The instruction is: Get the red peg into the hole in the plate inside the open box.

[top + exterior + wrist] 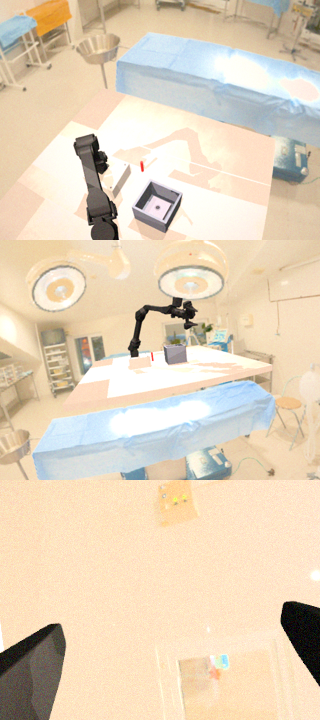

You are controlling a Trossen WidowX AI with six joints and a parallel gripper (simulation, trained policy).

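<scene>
The red peg is 570 mm to the left of my gripper tip, 300 mm below it and 300 mm behind it. Also, from my gripper tip: plate (410 mm to the left, 300 mm below, 110 mm behind).
</scene>
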